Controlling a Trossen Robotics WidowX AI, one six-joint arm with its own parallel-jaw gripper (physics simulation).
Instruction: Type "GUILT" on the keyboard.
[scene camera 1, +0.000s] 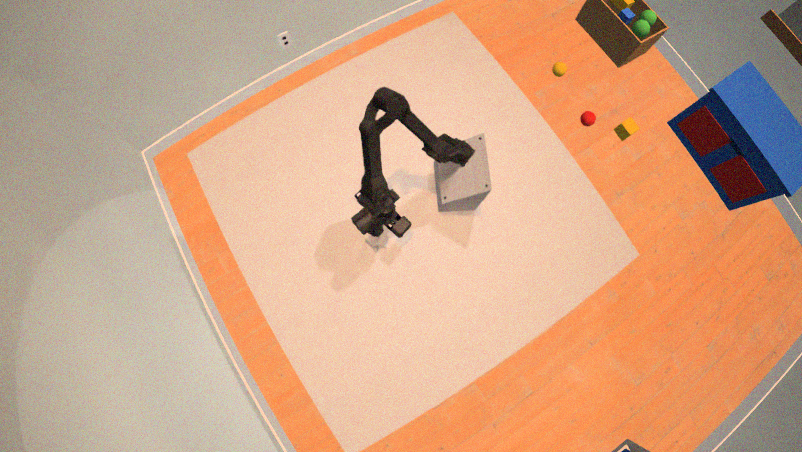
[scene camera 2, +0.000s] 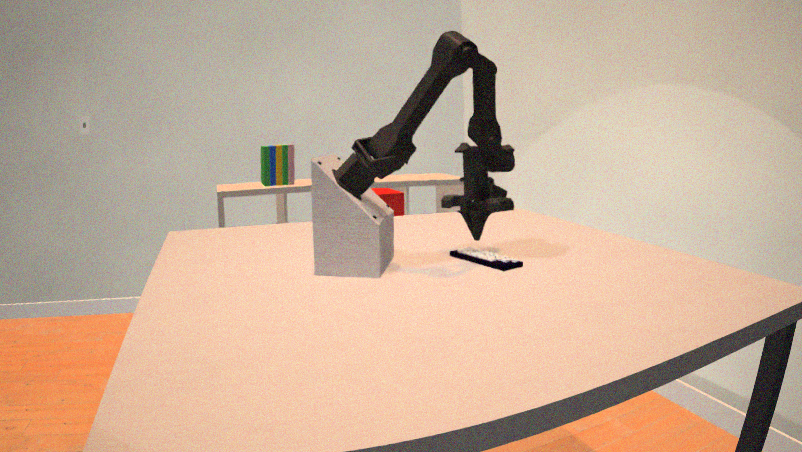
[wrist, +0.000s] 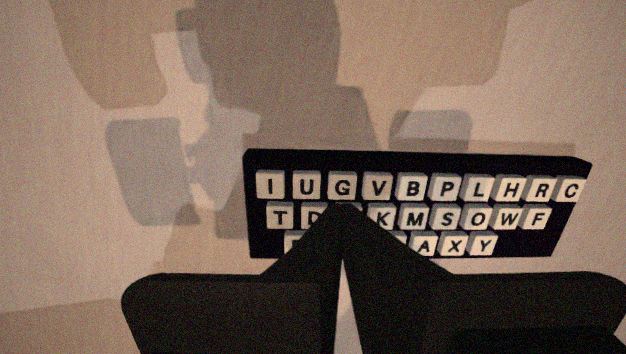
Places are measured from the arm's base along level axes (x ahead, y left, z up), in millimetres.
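Pixels of known places: gripper, fingertip midpoint: (scene camera 2: 477, 240) (wrist: 340, 213); arm's base, link origin: (scene camera 1: 463, 153) (scene camera 2: 345, 185).
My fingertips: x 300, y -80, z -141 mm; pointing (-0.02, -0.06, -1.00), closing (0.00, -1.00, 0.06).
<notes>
For each thing: its top centre in the pictures, then the offset to it from my fingertips. Level surfaces: height alone.
- black keyboard, top centre: (wrist: 423, 219) (scene camera 2: 485, 254) (scene camera 1: 378, 206) 18 mm back, 46 mm right, 21 mm down
- G key, top centre: (wrist: 342, 187) 1 mm ahead, 4 mm right, 21 mm down
- U key, top centre: (wrist: 306, 187) 2 mm ahead, 13 mm left, 21 mm down
- I key, top centre: (wrist: 270, 186) 3 mm ahead, 30 mm left, 21 mm down
- L key, top centre: (wrist: 479, 189) 3 mm back, 72 mm right, 22 mm down
- T key, top centre: (wrist: 279, 217) 14 mm back, 27 mm left, 21 mm down
- pale table, surface height: 39 mm down
A black keyboard (scene camera 2: 476, 260) (wrist: 530, 245) with white letter keys lies flat on the table. In the wrist view its top row reads I, U, G, V, B, P, L, H, R, C. The G key (wrist: 342, 187), U key (wrist: 306, 187), I key (wrist: 270, 185) and L key (wrist: 478, 189) show there, and the T key (wrist: 280, 218) is at the left of the second row. My gripper (scene camera 2: 476, 238) (wrist: 340, 213) is shut and empty, pointing down above the keyboard. In the wrist view its tips show just below the G key, hiding a second-row key and parts of the bottom row.
The arm's grey base block (scene camera 1: 463, 182) (scene camera 2: 351, 241) stands on the pale table (scene camera 1: 393, 348) (scene camera 2: 280, 359). A shelf table (scene camera 2: 241, 187) with colored books (scene camera 2: 277, 165) and a red box (scene camera 2: 395, 201) is behind. A wooden box (scene camera 1: 609, 34), balls and a blue bin (scene camera 1: 758, 123) are beyond the table.
</notes>
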